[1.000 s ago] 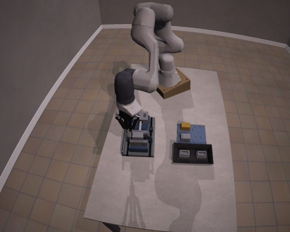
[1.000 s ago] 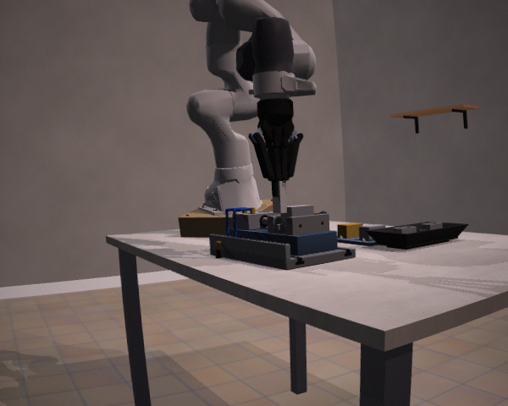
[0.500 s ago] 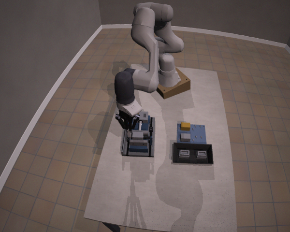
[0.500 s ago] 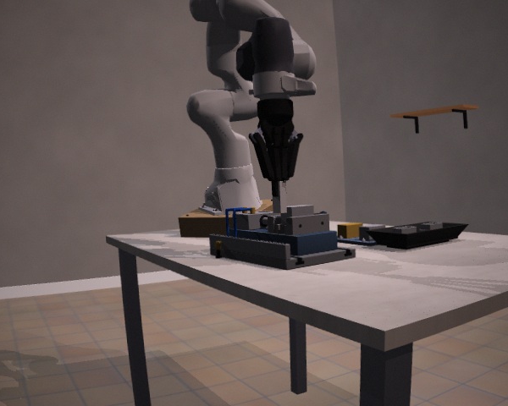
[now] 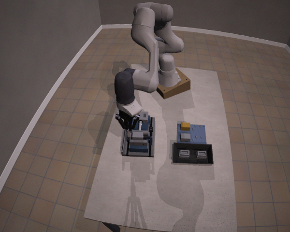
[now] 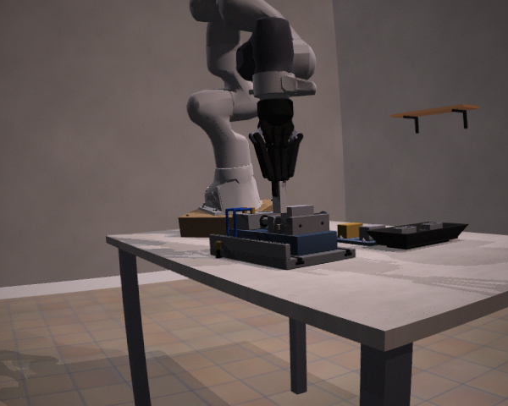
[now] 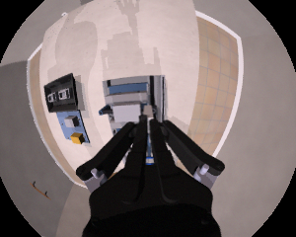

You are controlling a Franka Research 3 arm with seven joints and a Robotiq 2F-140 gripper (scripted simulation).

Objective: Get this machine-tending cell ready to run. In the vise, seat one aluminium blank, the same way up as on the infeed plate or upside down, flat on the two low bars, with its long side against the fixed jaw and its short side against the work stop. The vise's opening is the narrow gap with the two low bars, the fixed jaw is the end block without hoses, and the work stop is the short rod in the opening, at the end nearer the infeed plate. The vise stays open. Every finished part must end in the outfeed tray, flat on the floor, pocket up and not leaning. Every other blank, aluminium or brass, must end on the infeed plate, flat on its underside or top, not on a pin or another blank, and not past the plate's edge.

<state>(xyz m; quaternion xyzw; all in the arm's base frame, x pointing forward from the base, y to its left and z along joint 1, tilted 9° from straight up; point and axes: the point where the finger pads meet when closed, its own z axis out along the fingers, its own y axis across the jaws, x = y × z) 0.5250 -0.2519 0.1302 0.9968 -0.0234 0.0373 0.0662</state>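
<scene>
Now: the dark rail 7 cm behind my hand, 4 cm to the right of it and 10 cm below it. The rest, counted from my hand: brass blank (12 cm behind, 35 cm to the left, 11 cm below).
</scene>
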